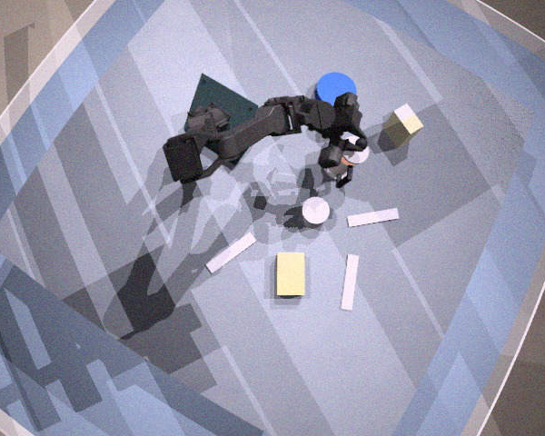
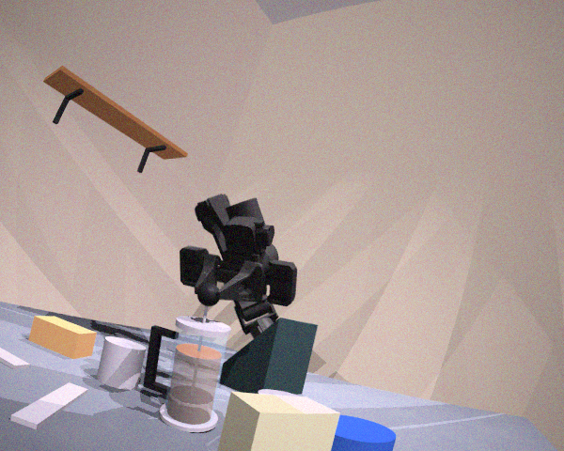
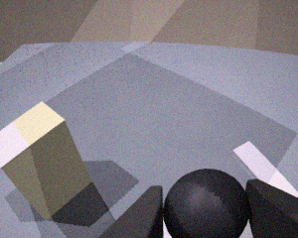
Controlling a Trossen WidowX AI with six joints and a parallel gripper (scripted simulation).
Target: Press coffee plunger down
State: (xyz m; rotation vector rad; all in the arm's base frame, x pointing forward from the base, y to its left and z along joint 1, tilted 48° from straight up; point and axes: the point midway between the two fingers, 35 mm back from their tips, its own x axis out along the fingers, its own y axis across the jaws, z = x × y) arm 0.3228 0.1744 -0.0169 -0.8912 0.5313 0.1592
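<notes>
Right now the glass coffee press is 10 mm behind my gripper tip, 20 mm to the right of it and 90 mm below it. Round my gripper tip: orange block: 40 mm ahead, 350 mm to the right, 160 mm below.
</notes>
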